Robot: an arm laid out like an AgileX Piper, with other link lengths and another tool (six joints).
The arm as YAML. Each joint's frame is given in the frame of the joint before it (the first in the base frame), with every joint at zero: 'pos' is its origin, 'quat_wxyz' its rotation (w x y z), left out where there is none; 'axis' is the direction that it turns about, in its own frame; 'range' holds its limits. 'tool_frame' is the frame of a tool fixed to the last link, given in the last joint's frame.
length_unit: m
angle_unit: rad
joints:
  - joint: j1
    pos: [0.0, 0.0, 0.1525]
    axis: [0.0, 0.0, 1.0]
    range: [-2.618, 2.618]
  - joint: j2
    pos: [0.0, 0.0, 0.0]
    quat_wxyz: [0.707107, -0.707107, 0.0, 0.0]
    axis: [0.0, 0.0, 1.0]
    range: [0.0, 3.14]
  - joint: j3
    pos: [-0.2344, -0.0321, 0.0]
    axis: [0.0, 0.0, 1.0]
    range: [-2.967, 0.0]
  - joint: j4
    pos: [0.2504, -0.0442, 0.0]
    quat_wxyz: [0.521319, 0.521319, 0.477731, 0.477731]
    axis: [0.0, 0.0, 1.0]
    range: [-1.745, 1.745]
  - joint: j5
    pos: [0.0, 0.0, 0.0]
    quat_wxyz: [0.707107, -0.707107, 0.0, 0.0]
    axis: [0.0, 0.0, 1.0]
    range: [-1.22, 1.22]
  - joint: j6
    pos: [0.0, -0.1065, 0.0]
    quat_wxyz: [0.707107, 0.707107, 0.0, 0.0]
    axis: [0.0, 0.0, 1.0]
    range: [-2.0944, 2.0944]
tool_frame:
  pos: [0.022, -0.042, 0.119]
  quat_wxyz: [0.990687, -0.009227, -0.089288, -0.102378]
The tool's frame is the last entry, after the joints.
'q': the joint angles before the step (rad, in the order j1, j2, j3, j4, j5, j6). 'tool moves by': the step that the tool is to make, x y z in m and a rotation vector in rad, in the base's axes. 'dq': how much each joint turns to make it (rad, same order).
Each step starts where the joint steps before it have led.
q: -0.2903 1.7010 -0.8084 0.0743 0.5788 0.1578
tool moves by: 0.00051 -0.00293 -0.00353 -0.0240 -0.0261 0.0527
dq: 0.0000 -0.0120 0.0396 -0.0019 -0.0576 -0.0553
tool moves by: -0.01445 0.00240 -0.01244 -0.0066 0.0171 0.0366
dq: -0.0001 0.0000 0.0691 0.0001 -0.0534 -0.0402
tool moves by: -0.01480 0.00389 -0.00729 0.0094 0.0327 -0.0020
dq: -0.0018 0.0000 0.0397 -0.0001 -0.0058 0.0001
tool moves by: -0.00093 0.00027 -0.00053 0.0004 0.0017 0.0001
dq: 0.0001 0.0001 0.0030 0.0000 -0.0013 -0.0001
